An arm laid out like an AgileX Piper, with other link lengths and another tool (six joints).
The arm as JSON. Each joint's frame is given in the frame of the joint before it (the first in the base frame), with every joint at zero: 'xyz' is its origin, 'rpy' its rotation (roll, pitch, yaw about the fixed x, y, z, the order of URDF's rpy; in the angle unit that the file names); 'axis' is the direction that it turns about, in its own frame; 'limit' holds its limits. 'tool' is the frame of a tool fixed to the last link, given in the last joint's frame.
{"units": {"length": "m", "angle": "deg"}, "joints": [
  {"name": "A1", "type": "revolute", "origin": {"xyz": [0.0, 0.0, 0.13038], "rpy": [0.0, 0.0, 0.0]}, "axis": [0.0, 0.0, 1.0], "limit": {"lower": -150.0, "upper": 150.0}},
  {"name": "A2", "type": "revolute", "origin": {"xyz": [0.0, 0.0, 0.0], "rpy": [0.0, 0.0, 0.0]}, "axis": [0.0, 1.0, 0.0], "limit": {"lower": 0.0, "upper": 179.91}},
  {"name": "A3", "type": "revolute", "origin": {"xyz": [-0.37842, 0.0, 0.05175], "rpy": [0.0, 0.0, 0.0]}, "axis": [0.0, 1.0, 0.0], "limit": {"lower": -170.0, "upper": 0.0}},
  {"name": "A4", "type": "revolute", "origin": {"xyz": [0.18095, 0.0, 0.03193], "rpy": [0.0, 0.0, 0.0]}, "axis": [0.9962, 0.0, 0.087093], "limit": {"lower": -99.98, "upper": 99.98}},
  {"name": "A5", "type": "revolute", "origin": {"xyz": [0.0, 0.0, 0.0], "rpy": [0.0, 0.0, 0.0]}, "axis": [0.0, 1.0, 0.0], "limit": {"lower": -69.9, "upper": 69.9}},
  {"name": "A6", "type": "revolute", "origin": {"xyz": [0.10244, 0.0, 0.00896], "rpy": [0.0, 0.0, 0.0]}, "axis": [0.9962, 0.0, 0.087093], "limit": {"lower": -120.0, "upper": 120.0}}
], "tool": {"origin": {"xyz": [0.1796, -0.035, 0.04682], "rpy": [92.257, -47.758, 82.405]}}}
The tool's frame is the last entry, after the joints.
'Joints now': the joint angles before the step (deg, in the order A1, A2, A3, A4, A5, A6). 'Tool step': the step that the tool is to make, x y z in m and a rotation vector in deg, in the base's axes. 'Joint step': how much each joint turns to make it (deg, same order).
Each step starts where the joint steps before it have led.
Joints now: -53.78, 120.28, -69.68, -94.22, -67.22, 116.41
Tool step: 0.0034, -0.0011, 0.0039, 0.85, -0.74, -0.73
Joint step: 0.20, 0.06, -0.02, 1.35, -0.15, 0.20
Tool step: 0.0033, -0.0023, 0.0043, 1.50, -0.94, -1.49
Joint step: 0.16, -0.01, 0.66, 2.34, -0.03, -0.01
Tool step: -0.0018, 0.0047, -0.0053, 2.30, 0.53, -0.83
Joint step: 0.20, 0.02, 2.13, 1.39, 0.00, 0.02
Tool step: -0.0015, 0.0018, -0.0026, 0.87, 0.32, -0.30
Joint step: 0.00, -0.01, 0.90, 0.40, 0.00, 0.00
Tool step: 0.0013, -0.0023, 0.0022, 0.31, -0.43, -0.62
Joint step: -0.01, 0.00, 0.03, 0.83, -0.01, -0.05
